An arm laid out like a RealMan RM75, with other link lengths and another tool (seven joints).
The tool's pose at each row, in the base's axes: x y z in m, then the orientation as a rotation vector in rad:
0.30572, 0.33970, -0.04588, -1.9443, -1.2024, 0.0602
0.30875, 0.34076, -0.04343, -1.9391, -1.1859, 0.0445
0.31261, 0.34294, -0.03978, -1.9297, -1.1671, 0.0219
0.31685, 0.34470, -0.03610, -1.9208, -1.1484, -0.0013
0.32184, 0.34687, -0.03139, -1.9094, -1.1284, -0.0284
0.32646, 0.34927, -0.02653, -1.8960, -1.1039, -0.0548
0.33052, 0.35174, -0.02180, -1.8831, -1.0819, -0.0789
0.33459, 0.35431, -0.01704, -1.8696, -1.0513, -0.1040
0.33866, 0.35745, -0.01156, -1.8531, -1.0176, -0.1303
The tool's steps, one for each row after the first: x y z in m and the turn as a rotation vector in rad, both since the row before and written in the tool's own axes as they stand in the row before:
0.00333, 0.00035, -0.00226, 0.0037, 0.0198, 0.0028
0.00511, -0.00010, -0.00262, 0.0051, 0.0265, 0.0002
0.00510, 0.00022, -0.00293, 0.0042, 0.0267, 0.0002
0.00631, -0.00003, -0.00346, 0.0049, 0.0305, -0.0013
0.00642, -0.00045, -0.00305, 0.0078, 0.0331, 0.0010
0.00617, -0.00080, -0.00250, 0.0072, 0.0303, 0.0005
0.00633, -0.00085, -0.00225, 0.0091, 0.0357, 0.0054
0.00709, -0.00150, -0.00197, 0.0115, 0.0391, 0.0059

